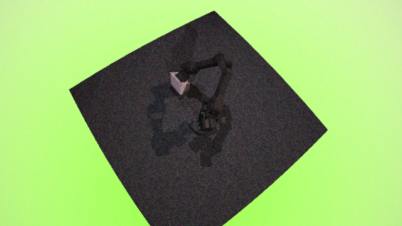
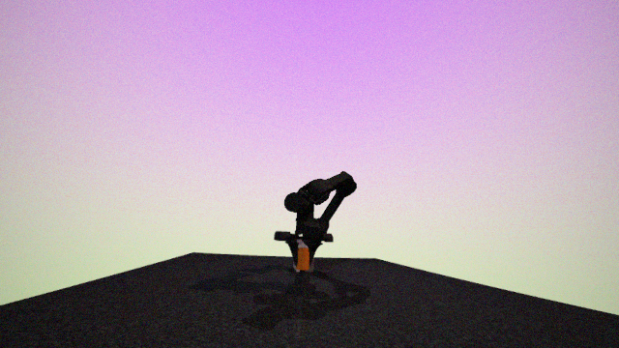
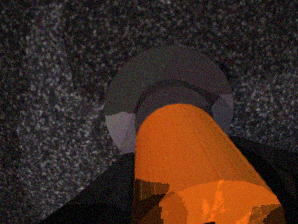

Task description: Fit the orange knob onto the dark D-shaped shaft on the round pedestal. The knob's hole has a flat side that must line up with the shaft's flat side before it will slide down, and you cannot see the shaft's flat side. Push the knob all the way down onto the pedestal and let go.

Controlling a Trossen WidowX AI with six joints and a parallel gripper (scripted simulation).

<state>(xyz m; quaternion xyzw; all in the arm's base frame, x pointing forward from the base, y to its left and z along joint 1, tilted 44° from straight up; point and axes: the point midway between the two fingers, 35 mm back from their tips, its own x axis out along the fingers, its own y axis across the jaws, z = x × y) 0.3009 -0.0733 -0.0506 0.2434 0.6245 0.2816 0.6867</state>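
Right now my gripper tip is 20 mm below the orange knob. Round my gripper tip: round pedestal (40 mm below).
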